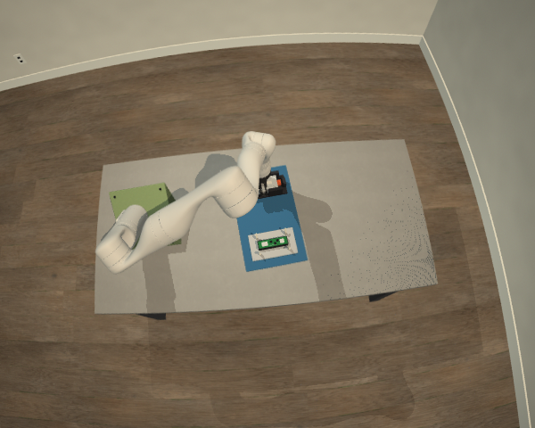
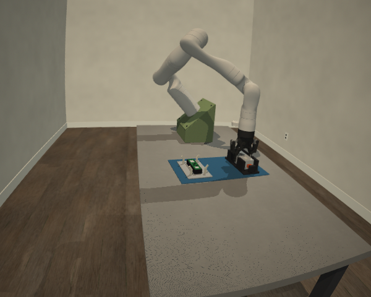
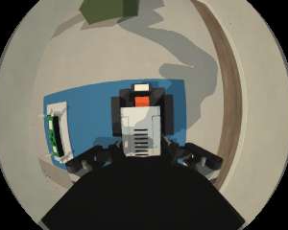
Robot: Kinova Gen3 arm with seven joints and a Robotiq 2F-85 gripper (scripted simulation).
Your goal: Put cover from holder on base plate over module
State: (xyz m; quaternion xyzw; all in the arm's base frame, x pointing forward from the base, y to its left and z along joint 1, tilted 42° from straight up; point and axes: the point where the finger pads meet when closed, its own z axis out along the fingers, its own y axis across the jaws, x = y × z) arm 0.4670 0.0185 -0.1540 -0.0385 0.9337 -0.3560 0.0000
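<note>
The white cover lies right at my hand.
</note>
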